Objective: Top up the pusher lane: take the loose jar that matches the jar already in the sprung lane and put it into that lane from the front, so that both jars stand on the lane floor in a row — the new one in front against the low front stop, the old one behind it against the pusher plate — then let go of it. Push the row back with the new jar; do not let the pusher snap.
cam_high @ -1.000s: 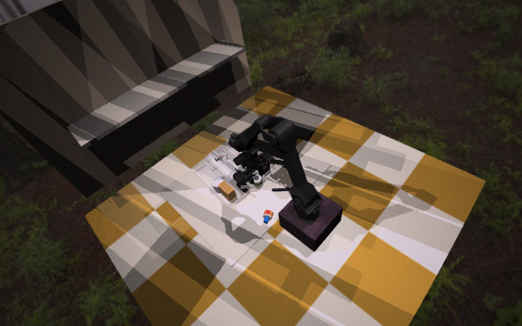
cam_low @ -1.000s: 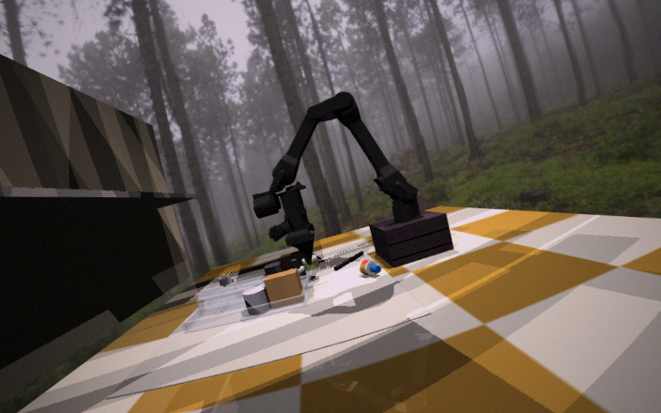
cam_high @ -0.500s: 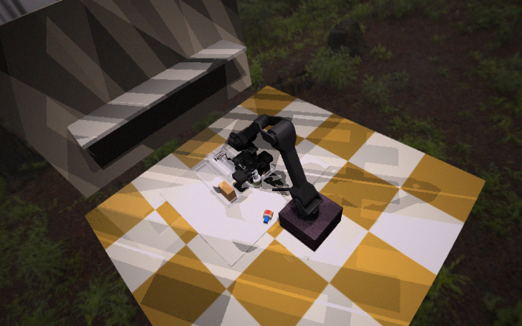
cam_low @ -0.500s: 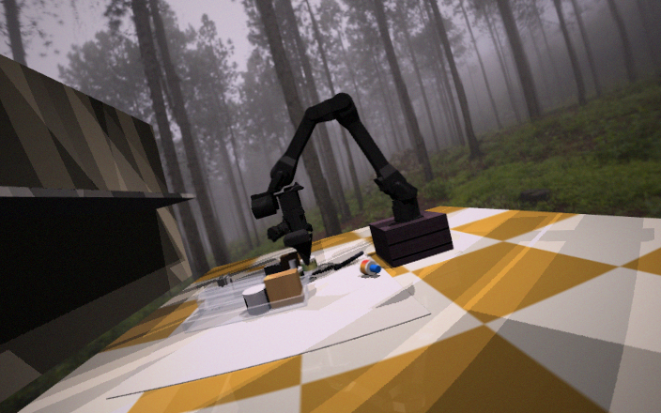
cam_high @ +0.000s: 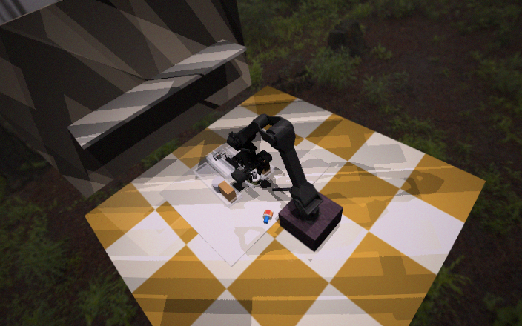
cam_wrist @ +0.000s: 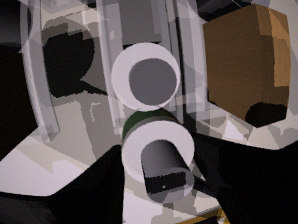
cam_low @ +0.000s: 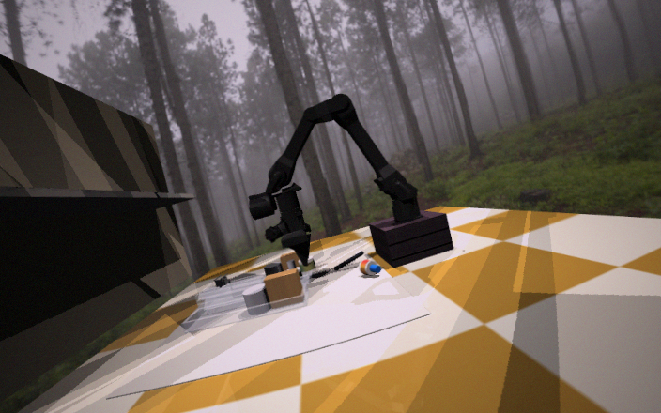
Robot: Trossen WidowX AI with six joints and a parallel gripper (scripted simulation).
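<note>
Now: gripper tip 180 mm short of the clear lane rack, 30 mm above it and 10 mm to the right of it. From my gripper tip the other things lie so: black rod: 130 mm behind, 70 mm to the right, 50 mm below.
</note>
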